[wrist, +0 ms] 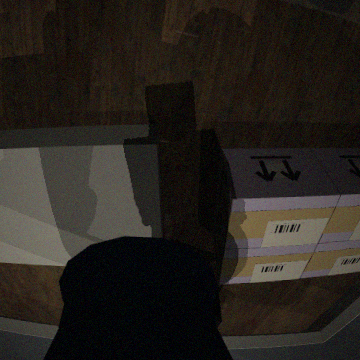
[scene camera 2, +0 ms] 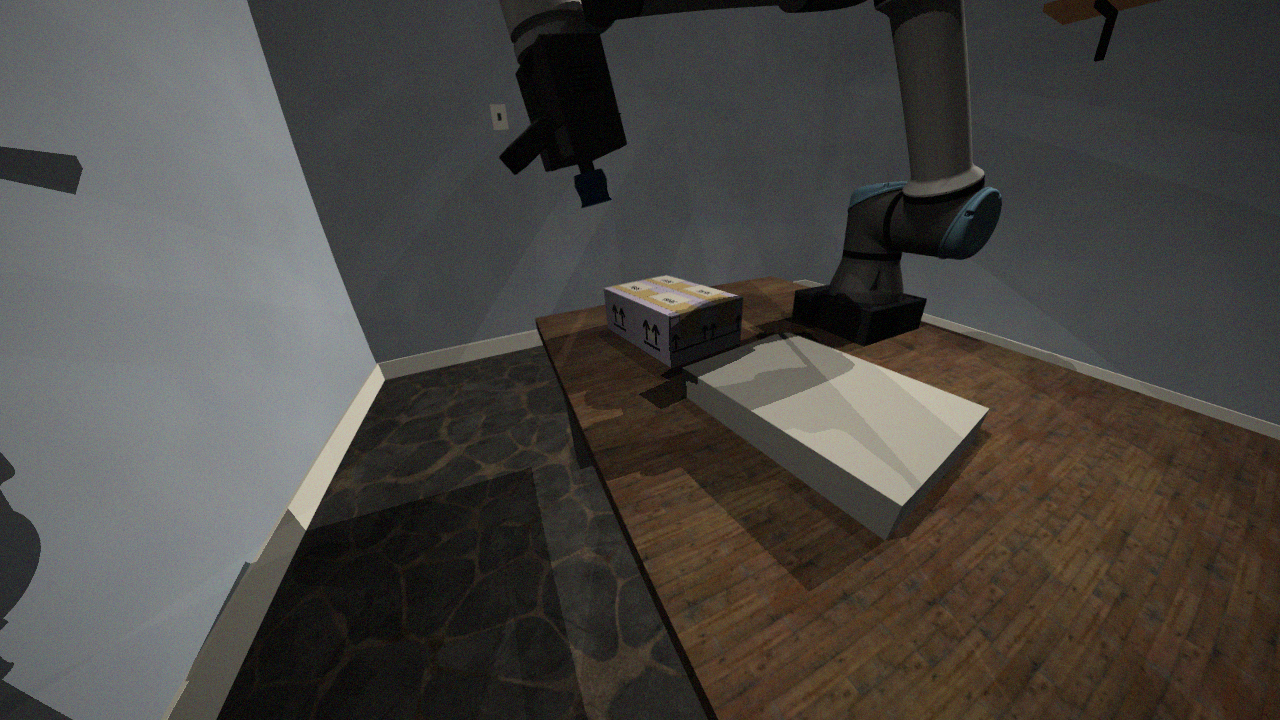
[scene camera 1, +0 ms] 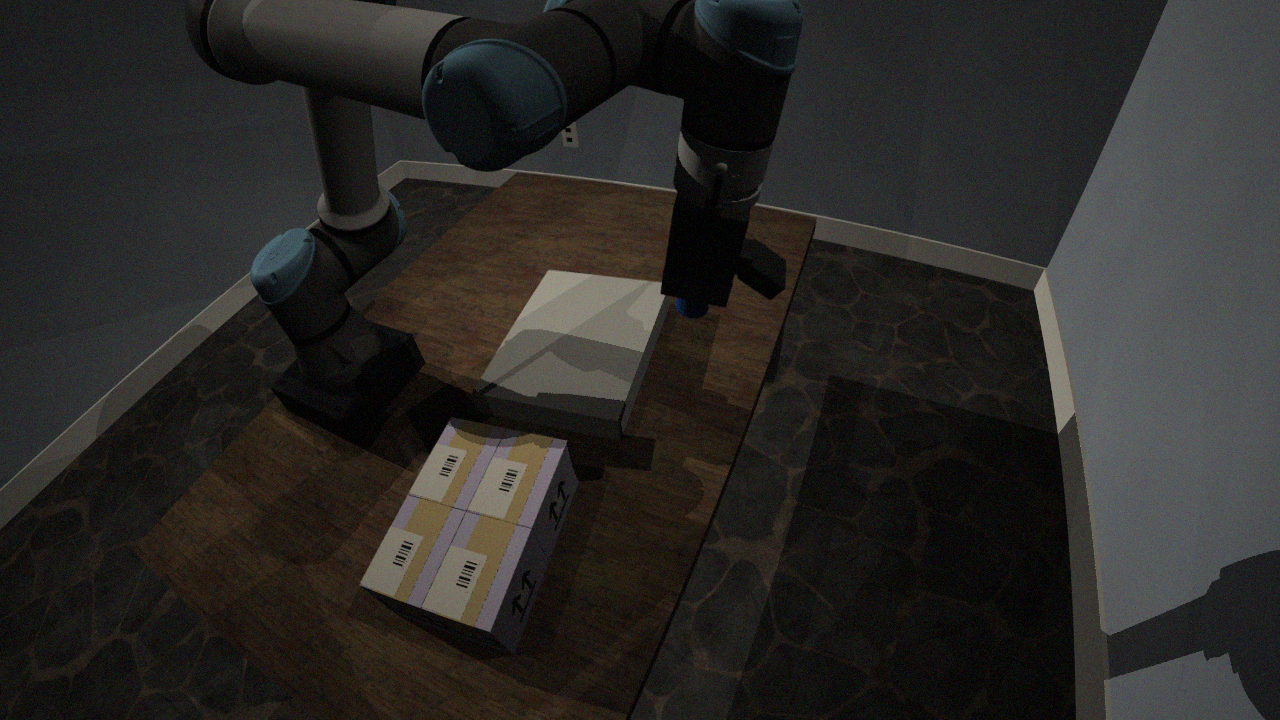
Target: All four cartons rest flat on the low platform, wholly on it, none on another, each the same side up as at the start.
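Seen in the pictures: hand at its tool point: (wrist: 138, 296) (scene camera 2: 596, 203) (scene camera 1: 691, 305); arm's base at its link origin: (scene camera 2: 864, 294) (scene camera 1: 342, 355).
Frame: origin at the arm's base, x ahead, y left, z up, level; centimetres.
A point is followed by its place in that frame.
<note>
Four lilac and tan cartons stand upright in a tight two-by-two block on the table, labels and barcodes up. In scene camera 1 they are the far left carton (scene camera 1: 444, 471) {x 32.3, y -19.4, z 3.0 cm}, the far right carton (scene camera 1: 508, 479) {x 41.2, y -18.6, z 2.9 cm}, the near left carton (scene camera 1: 399, 559) {x 31.8, y -32.2, z 2.9 cm} and the near right carton (scene camera 1: 467, 573) {x 40.8, y -31.6, z 3.0 cm}. The block also shows in scene camera 2 (scene camera 2: 682, 308) {x 42.6, y -13.4, z 3.0 cm} and at the right in the wrist view (wrist: 287, 232) {x 40.5, y -19.0, z 3.0 cm}. The low white platform (scene camera 1: 586, 313) {x 40.2, y 18.2, z -2.1 cm} (scene camera 2: 859, 402) {x 40.2, y 18.1, z -2.1 cm} (wrist: 107, 175) {x 47.1, y 2.8, z -2.2 cm} is beside the block, across a narrow gap, and bears no carton. My blue suction cup (scene camera 1: 691, 308) (scene camera 2: 593, 189) hangs in the air, off, holding nothing, apart from the cartons.
The brown wooden table (scene camera 1: 572, 223) {x 25.6, y 54.2, z -6.9 cm} (scene camera 2: 1074, 537) {x 38.9, y 40.8, z -7.0 cm} carries everything. The arm's black base (scene camera 1: 344, 385) {x 4.8, y -6.2, z -0.1 cm} (scene camera 2: 859, 313) {x 11.3, y 4.3, z -0.7 cm} stands on it beside the platform and cartons. A pale wall (scene camera 1: 1172, 313) (scene camera 2: 134, 313) rises beyond the stone floor. Arm shadows cross the platform.
</note>
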